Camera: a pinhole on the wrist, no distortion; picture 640 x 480 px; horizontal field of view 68.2 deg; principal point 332.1 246.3 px. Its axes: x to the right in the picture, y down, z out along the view. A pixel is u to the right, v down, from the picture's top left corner.
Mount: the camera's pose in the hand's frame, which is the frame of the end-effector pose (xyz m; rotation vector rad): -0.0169 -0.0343 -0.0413 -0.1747 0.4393 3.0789
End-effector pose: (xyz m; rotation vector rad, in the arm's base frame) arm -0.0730 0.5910 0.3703 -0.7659 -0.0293 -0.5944
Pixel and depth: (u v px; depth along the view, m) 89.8 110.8 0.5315
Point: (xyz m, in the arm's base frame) 0.3144 0.9362 0.5834
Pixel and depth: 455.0 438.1 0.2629
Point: -0.1605 0.7664 0.5512
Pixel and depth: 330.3 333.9 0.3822
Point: -0.0566 0.8493 0.6032
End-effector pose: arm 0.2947 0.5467 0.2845 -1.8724 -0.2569 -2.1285
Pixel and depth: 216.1 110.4 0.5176
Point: 0.7709 0.4409 0.3875
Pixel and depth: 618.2 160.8 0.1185
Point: 0.3664 0.5564 0.1924
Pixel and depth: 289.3 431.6 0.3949
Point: 0.6318 0.7418 0.3115
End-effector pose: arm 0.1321 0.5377 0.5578 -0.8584 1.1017 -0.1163
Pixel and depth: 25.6 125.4 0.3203
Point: 0.3831 0.6971 0.4011
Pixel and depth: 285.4 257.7 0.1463
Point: 0.2047 0.6041 0.5868
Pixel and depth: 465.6 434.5 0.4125
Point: 0.3819 0.7862 0.8088
